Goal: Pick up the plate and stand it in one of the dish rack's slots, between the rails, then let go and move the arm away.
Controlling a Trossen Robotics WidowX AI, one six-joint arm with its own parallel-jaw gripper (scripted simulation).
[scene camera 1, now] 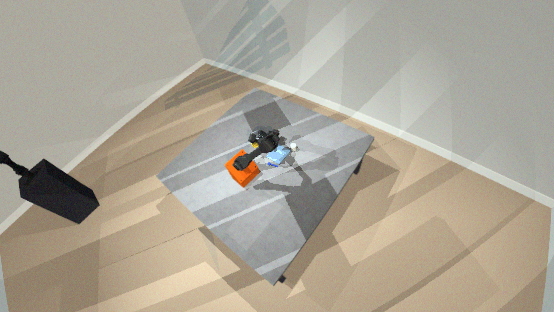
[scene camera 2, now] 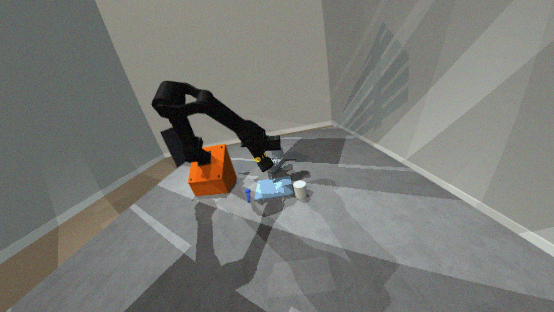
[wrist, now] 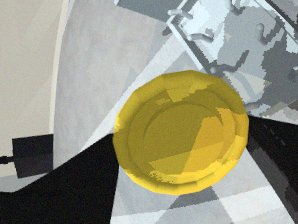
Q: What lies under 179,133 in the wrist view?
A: A yellow plate.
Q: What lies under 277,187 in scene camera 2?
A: A light blue mat.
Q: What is my gripper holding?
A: A yellow plate.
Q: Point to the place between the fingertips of my gripper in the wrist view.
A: At 179,132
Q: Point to a grey wire dish rack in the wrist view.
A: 246,51
